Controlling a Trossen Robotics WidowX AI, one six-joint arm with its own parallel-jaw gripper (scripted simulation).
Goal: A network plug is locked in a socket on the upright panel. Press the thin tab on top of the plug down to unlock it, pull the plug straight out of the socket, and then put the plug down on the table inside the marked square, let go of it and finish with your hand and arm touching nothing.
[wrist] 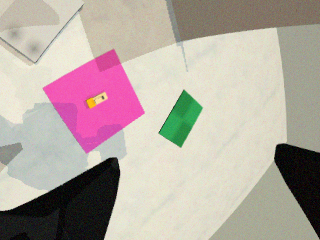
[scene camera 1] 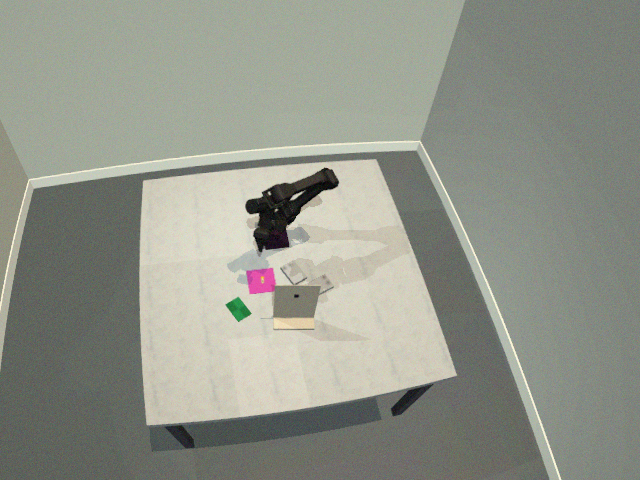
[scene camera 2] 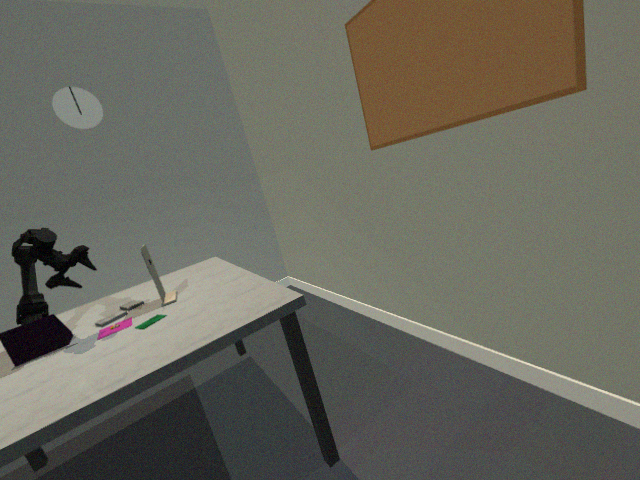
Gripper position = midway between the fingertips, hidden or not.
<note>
My gripper (scene camera 2: 89,278) is open, holding nothing. Further things: a green flat card (wrist: 179,123), a grey upright panel (scene camera 1: 294,305) and a marked square (wrist: 91,126).
My gripper is seen too in the wrist view (wrist: 199,160).
</note>
